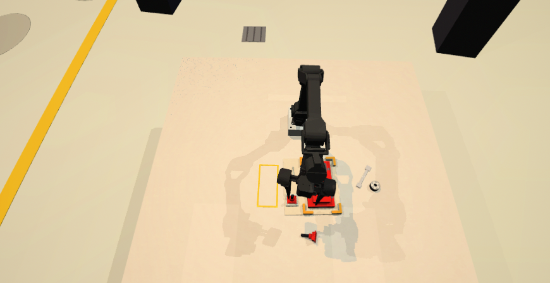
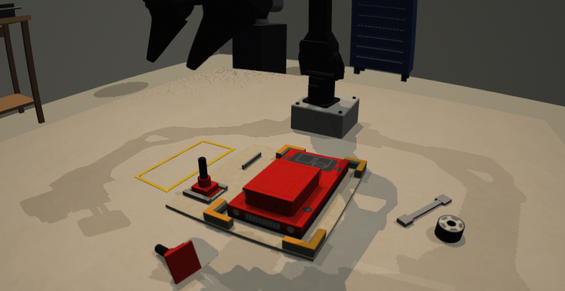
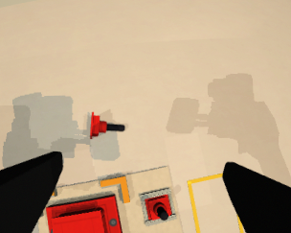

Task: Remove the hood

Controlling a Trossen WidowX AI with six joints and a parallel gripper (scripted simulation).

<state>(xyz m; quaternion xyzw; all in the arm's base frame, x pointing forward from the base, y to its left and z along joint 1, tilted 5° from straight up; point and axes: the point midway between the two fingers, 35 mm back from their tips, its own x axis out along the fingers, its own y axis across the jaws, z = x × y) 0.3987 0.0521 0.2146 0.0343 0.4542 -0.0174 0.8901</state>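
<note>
Now: gripper tip 11 cm past the hood, 8 cm to the right of it and 17 cm above it. The rest, counted from my gripper tip: black upright peg: 7 cm behind, 3 cm to the right, 18 cm below; then grey engine block: 12 cm behind, 8 cm to the left, 19 cm below; then grey bar: 23 cm behind, 25 cm to the left, 21 cm below.
</note>
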